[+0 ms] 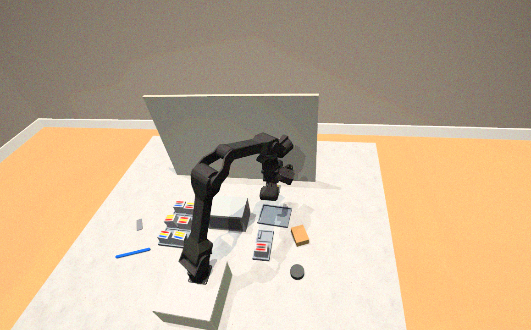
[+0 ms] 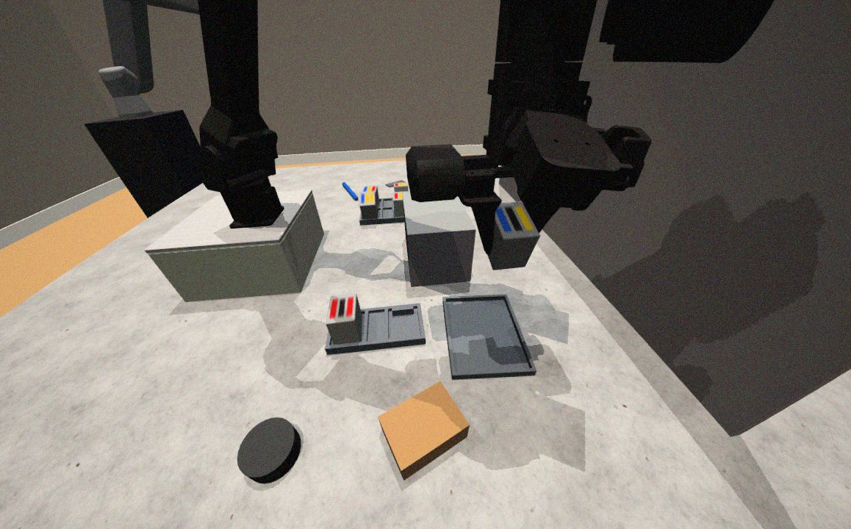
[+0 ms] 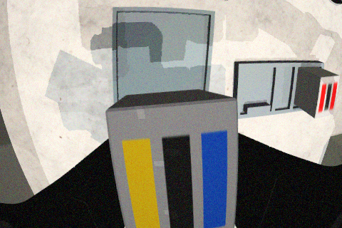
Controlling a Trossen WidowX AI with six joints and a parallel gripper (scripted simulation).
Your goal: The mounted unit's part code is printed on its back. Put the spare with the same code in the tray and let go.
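Right now the grey tray is 10 mm behind my gripper tip and 130 mm below it. The rest, counted from my gripper tip: spare: 30 mm above; dark rack: 150 mm behind, 30 mm to the left, 130 mm below; mounted grey unit: 50 mm behind, 200 mm to the left, 90 mm below.
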